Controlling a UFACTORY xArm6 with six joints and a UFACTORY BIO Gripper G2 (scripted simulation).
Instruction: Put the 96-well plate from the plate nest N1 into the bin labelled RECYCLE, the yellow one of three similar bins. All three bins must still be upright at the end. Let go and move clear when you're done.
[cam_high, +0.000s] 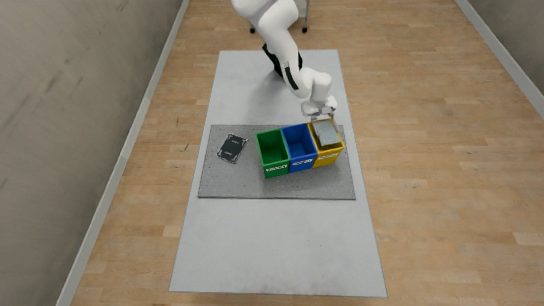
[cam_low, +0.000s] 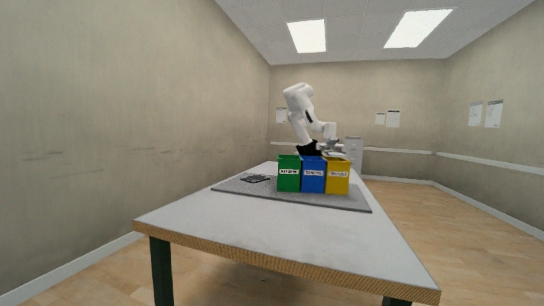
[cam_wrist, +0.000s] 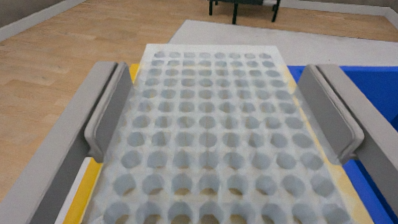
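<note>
My gripper is now 13 cm above the yellow recycle bin. The rest, counted from my hand: blue bin: 13 cm below, 12 cm to the right, 5 cm ahead; then clear 96-well plate: 1 cm below; then green bin: 24 cm to the right, 13 cm below, 10 cm ahead.
</note>
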